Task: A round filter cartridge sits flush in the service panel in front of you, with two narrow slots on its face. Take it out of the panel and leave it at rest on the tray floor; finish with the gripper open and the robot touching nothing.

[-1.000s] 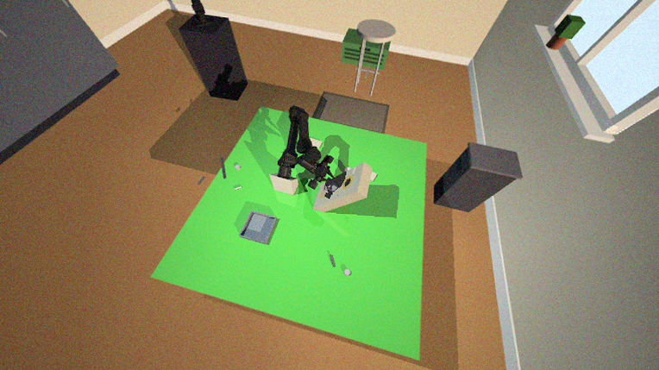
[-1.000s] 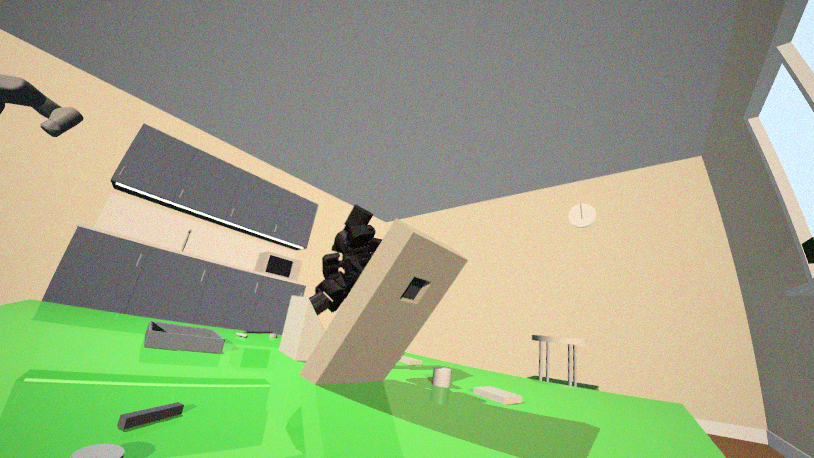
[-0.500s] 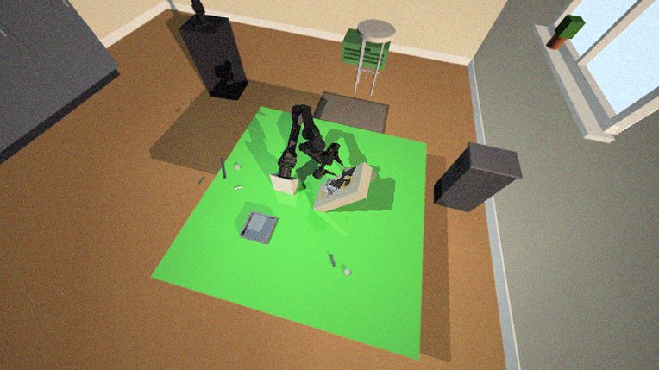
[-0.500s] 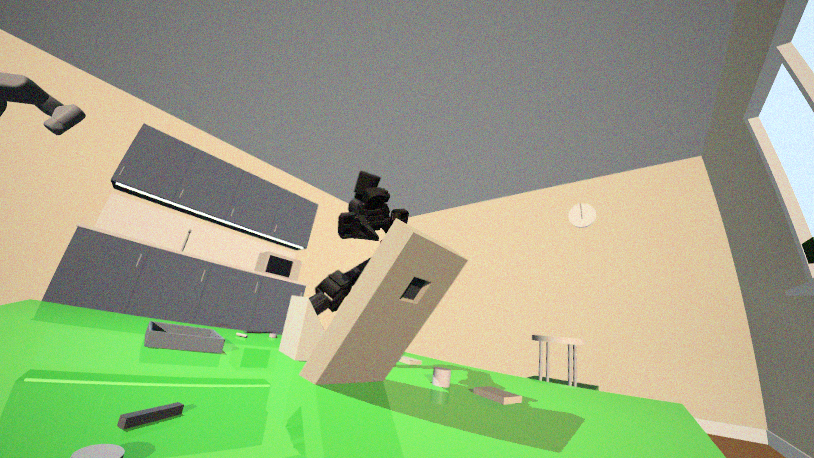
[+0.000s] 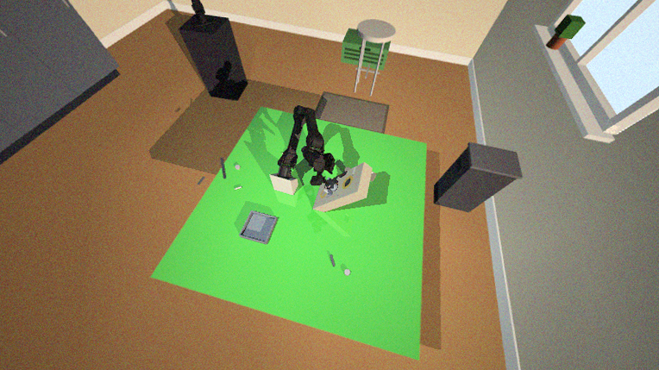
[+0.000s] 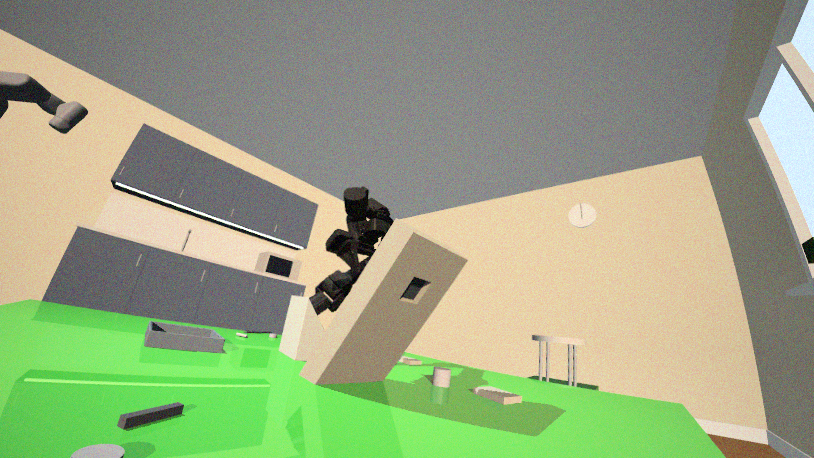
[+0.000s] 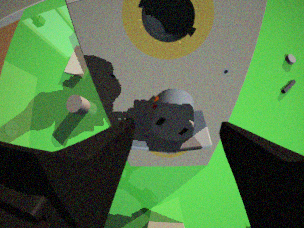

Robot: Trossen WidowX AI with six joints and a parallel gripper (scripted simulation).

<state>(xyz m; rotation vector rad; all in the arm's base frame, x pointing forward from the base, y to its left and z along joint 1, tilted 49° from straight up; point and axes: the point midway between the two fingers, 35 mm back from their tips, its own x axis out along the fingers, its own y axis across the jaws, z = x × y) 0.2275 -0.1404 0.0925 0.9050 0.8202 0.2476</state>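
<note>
My gripper tip is 60 mm above the grey round filter cartridge and 10 mm short of it. The rest, counted from my gripper tip: beige service panel (80 mm below, 60 mm ahead); grey tray (340 mm behind, 250 mm to the right, 220 mm below).
</note>
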